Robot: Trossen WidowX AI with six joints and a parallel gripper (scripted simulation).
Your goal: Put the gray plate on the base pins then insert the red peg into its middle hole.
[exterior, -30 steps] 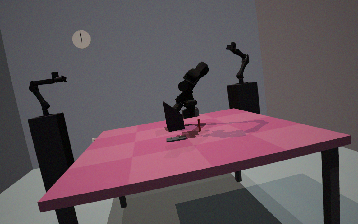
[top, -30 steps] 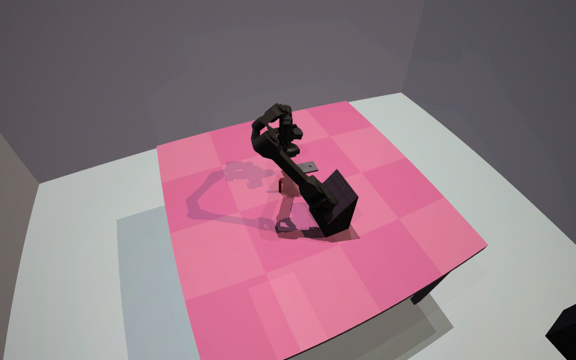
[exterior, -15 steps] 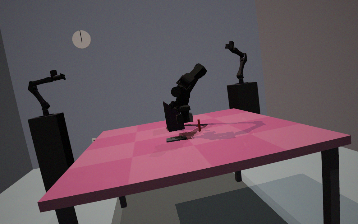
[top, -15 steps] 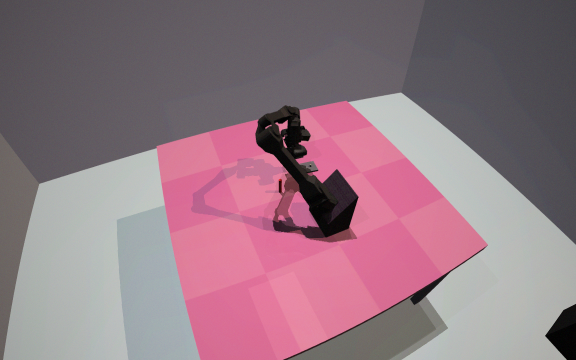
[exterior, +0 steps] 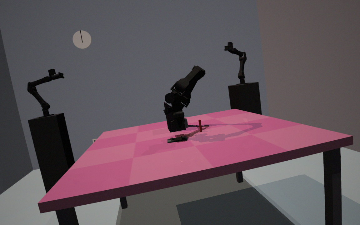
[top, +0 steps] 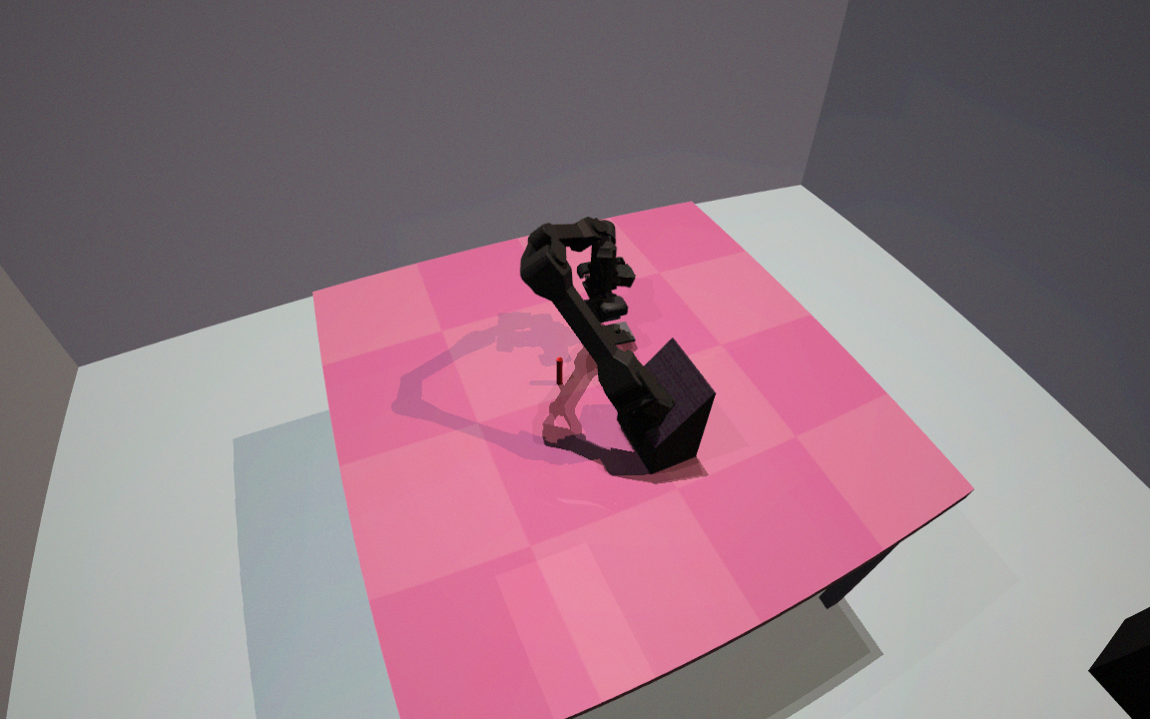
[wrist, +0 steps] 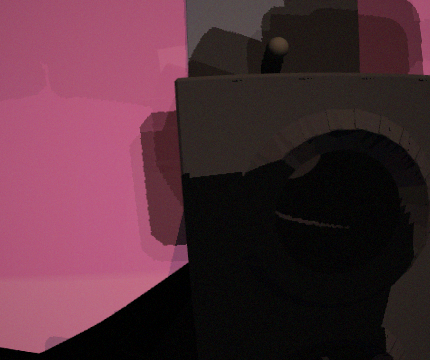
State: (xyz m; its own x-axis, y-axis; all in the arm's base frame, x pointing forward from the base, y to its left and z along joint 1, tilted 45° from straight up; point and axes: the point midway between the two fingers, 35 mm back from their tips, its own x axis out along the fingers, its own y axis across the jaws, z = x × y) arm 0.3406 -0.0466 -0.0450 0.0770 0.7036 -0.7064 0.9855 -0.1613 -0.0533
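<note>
My gripper tip is now 9 cm past the red peg, 16 cm to the right of it and 4 cm above it. Also, from my gripper tip: gray plate 3 cm above.
</note>
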